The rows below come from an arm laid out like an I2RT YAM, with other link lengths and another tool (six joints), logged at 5 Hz.
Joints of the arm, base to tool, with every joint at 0 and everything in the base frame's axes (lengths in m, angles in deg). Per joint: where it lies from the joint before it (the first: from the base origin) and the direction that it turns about. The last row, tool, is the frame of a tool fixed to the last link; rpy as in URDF.
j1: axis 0 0 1 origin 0 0 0.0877
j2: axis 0 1 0 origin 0.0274 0.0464 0.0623
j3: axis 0 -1 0 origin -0.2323 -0.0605 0
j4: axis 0 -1 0 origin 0.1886 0.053 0.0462
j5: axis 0 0 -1 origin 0.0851 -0.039 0.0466
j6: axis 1 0 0 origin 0.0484 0 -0.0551
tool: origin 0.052 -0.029 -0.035 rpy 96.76 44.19 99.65
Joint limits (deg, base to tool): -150..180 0..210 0..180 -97..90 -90..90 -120..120
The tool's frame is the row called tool.
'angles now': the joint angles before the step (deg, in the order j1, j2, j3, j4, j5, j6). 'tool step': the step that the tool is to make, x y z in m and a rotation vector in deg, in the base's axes. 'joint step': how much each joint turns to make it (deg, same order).
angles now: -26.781, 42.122, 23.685, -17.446, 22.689, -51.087
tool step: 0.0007, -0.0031, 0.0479, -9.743, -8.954, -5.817
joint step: 3.188, -2.846, 3.564, 5.819, 10.271, 0.130
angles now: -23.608, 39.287, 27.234, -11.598, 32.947, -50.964
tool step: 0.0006, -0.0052, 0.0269, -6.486, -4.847, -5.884
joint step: 0.858, 1.966, 1.018, 9.141, 7.705, -1.952
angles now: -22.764, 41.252, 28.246, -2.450, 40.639, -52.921
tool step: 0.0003, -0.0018, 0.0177, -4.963, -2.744, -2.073
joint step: 0.172, 0.353, -0.571, 8.069, 2.922, -4.020
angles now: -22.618, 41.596, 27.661, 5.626, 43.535, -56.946
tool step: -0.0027, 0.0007, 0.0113, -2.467, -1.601, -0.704
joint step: 0.032, -0.992, 0.148, 2.803, 0.915, -2.183
